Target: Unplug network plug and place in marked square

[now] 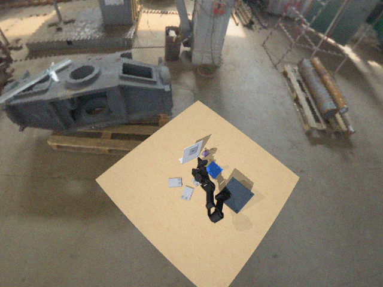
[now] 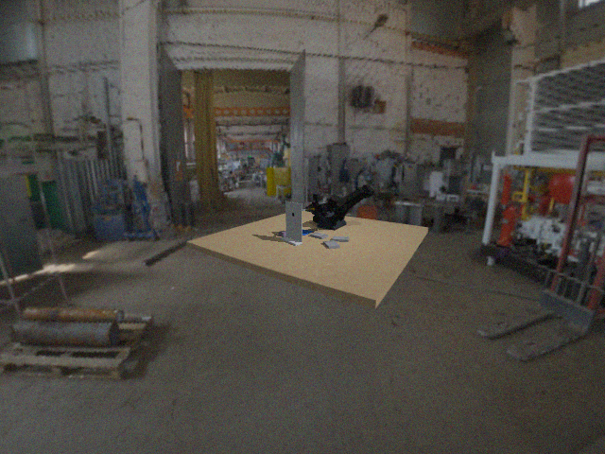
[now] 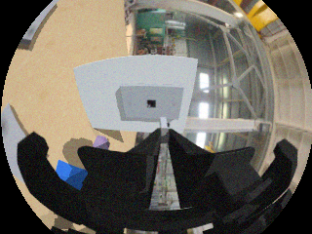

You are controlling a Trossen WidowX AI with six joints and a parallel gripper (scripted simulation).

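Now: the blue marked square 200 mm below my gripper tip, 110 mm to the right of it and 110 mm behind it. The rest, counted from my gripper tip: purple cube: 180 mm below, 160 mm to the right, 40 mm ahead; then upright panel: 90 mm ahead, 80 mm below, 20 mm to the right; then network plug: 10 mm ahead.
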